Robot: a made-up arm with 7 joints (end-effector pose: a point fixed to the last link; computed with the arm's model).
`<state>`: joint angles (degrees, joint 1 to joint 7).
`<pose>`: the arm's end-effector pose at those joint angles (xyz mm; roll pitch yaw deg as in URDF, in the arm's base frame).
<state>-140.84 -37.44 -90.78 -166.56 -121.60 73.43 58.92</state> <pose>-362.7 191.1 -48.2 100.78 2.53 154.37</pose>
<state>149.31 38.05 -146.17 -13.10 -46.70 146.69 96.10</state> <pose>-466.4 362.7 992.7 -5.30 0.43 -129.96</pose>
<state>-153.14 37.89 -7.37 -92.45 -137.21 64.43 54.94</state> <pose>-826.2 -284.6 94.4 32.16 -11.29 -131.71</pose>
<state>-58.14 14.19 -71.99 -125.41 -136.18 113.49 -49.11</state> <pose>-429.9 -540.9 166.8 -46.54 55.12 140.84</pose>
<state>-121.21 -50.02 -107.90 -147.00 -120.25 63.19 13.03</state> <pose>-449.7 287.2 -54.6 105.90 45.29 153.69</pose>
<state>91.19 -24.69 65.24 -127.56 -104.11 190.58 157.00</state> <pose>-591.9 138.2 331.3 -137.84 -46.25 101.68</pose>
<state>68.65 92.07 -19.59 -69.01 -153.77 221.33 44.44</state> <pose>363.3 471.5 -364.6 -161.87 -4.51 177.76</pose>
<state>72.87 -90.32 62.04 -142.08 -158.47 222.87 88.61</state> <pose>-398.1 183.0 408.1 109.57 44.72 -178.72</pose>
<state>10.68 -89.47 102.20 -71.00 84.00 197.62 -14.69</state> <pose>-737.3 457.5 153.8 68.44 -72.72 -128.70</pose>
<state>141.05 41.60 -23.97 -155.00 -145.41 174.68 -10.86</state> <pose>-44.7 194.7 -200.3 -159.06 -1.16 -82.25</pose>
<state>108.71 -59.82 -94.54 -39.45 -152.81 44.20 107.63</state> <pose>609.1 -678.6 625.9 -121.75 -56.45 135.07</pose>
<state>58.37 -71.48 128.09 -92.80 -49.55 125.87 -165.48</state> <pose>-790.7 -196.0 -121.9 -92.87 -30.66 25.07</pose>
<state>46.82 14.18 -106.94 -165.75 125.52 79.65 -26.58</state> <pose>153.6 -377.0 -59.4 -78.44 39.80 -82.57</pose>
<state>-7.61 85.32 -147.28 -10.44 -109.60 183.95 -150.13</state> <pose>895.4 -230.9 314.6 72.74 -43.46 84.75</pose>
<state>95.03 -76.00 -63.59 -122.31 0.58 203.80 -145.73</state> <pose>608.0 -58.4 534.8 66.42 -14.36 116.88</pose>
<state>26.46 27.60 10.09 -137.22 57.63 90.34 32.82</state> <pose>414.1 330.4 -163.6 105.24 72.25 -98.97</pose>
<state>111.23 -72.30 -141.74 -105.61 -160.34 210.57 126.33</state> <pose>522.2 -199.9 -193.7 -130.05 -9.98 -17.73</pose>
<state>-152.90 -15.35 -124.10 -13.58 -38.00 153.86 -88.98</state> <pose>196.0 179.8 1146.0 51.49 2.38 137.89</pose>
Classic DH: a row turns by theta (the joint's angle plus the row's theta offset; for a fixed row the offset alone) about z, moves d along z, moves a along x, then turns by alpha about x. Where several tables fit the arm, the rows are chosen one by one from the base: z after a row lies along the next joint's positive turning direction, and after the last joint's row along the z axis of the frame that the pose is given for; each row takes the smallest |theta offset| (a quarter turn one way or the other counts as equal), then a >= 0, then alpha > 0; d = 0 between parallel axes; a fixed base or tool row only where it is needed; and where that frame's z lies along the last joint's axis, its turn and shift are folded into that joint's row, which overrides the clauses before.
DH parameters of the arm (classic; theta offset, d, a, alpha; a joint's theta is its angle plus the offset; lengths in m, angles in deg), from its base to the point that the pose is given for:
joint 1: 0 0.2005 0 -90
joint 2: 0 0 0 90
joint 3: 0 0.3241 0.086 90
joint 4: 0 0 -0.1282 -90
joint 5: 0 0.5967 0 90
joint 6: 0 0 0.0764 90
joint 7: 0 0 0 0

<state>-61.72 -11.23 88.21 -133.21 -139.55 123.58 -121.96</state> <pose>559.8 296.8 142.1 -78.64 -12.78 -97.60</pose>
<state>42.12 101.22 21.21 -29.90 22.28 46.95 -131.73</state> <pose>536.0 676.3 -286.1 -75.26 -77.71 97.35</pose>
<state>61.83 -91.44 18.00 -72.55 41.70 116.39 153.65</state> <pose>-488.7 -516.6 831.9 -60.40 31.22 45.19</pose>
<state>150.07 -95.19 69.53 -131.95 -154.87 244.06 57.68</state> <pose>-205.0 -476.0 372.8 175.02 69.35 -39.64</pose>
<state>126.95 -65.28 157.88 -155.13 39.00 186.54 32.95</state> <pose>-145.5 -195.4 -261.2 140.72 -12.39 -134.92</pose>
